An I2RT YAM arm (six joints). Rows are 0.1 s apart.
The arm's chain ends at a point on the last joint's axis. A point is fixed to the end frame.
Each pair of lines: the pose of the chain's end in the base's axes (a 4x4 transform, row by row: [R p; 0 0 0 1], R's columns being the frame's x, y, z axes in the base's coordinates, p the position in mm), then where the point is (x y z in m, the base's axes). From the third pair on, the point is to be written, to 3 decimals.
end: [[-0.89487 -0.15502 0.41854 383.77], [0.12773 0.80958 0.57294 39.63], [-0.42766 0.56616 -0.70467 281.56], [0 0 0 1]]
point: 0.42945 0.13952 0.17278
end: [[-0.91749 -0.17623 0.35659 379.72], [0.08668 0.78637 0.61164 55.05], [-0.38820 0.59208 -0.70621 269.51], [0 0 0 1]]
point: 0.41525 0.15982 0.16154
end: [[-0.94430 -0.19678 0.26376 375.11], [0.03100 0.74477 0.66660 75.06], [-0.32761 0.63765 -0.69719 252.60], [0 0 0 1]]
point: 0.396 0.187 0.148
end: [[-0.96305 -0.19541 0.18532 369.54], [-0.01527 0.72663 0.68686 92.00], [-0.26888 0.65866 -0.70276 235.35], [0 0 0 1]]
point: 0.378 0.206 0.131
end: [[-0.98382 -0.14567 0.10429 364.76], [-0.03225 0.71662 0.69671 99.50], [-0.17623 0.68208 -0.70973 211.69], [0 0 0 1]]
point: 0.361 0.214 0.108
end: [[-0.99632 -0.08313 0.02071 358.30], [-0.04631 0.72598 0.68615 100.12], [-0.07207 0.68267 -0.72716 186.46], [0 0 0 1]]
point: 0.342 0.213 0.082
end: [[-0.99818 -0.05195 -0.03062 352.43], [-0.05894 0.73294 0.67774 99.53], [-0.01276 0.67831 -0.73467 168.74], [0 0 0 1]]
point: 0.329 0.211 0.064
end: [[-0.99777 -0.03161 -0.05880 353.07], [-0.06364 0.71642 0.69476 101.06], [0.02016 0.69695 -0.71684 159.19], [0 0 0 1]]
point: 0.325 0.215 0.058
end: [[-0.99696 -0.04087 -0.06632 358.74], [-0.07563 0.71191 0.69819 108.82], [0.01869 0.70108 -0.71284 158.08], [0 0 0 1]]
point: 0.330 0.223 0.058
